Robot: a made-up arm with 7 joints.
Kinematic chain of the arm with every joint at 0, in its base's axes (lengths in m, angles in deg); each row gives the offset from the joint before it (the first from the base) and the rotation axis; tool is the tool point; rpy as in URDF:
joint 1: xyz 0 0 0.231 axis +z
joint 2: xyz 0 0 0 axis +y
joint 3: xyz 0 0 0.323 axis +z
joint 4: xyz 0.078 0 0 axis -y
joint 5: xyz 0.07 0 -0.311 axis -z
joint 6: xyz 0 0 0 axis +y
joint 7: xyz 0.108 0 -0.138 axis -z
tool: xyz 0 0 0 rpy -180 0 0
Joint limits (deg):
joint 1: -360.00..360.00
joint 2: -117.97..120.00
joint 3: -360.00..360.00
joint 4: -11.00..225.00
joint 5: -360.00..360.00
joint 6: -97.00..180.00
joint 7: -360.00..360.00
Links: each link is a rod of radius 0.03 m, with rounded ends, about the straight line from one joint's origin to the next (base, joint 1, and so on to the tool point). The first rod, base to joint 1, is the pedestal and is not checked.
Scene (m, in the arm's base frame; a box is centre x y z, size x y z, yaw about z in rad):
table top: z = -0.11
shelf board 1: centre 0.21 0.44 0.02 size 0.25 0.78 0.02 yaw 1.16
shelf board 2: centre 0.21 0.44 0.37 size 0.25 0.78 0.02 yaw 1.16
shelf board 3: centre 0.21 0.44 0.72 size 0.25 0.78 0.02 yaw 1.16
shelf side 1: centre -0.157 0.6 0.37 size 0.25 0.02 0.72 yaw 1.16
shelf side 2: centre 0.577 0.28 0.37 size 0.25 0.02 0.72 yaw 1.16
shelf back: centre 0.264 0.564 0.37 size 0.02 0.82 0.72 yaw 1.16
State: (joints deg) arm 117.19 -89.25 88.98 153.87 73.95 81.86 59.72
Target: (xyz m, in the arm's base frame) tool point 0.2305 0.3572 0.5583
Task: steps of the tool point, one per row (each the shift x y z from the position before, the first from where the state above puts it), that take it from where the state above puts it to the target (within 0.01 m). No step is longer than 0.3 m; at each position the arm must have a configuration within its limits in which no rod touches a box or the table.
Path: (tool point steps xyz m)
1: 0.1233 0.0418 0.1354
2: 0.1047 0.1000 0.1673
3: 0.0456 0.1627 0.1761
4: -0.0401 0.2047 0.1444
5: 0.0621 0.1320 -0.0222
6: 0.0164 0.1426 -0.0315
7: -0.0299 0.1370 -0.0398
8: -0.0713 0.1160 -0.0470
9: -0.1019 0.0822 -0.0527

